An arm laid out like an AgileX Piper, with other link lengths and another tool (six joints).
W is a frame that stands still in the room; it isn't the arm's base.
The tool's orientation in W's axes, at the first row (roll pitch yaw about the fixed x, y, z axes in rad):
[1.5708, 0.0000, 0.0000]
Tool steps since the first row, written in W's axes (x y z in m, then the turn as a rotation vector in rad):
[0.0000, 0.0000, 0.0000, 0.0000, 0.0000, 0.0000]
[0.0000, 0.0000, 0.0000, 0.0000, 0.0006, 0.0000]
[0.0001, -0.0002, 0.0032, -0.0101, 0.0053, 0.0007]
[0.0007, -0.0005, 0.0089, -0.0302, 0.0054, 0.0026]
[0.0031, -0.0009, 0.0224, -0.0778, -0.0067, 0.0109]
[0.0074, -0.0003, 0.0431, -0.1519, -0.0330, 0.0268]
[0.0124, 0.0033, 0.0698, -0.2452, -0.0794, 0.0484]
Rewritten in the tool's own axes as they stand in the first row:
[0.0000, 0.0000, 0.0000, 0.0000, 0.0000, 0.0000]
[0.0000, 0.0000, 0.0000, 0.0000, 0.0000, -0.0006]
[0.0001, 0.0032, 0.0002, -0.0101, 0.0007, -0.0053]
[0.0007, 0.0089, 0.0005, -0.0302, 0.0026, -0.0054]
[0.0031, 0.0224, 0.0009, -0.0778, 0.0109, 0.0067]
[0.0074, 0.0431, 0.0003, -0.1519, 0.0268, 0.0330]
[0.0124, 0.0698, -0.0033, -0.2452, 0.0484, 0.0794]

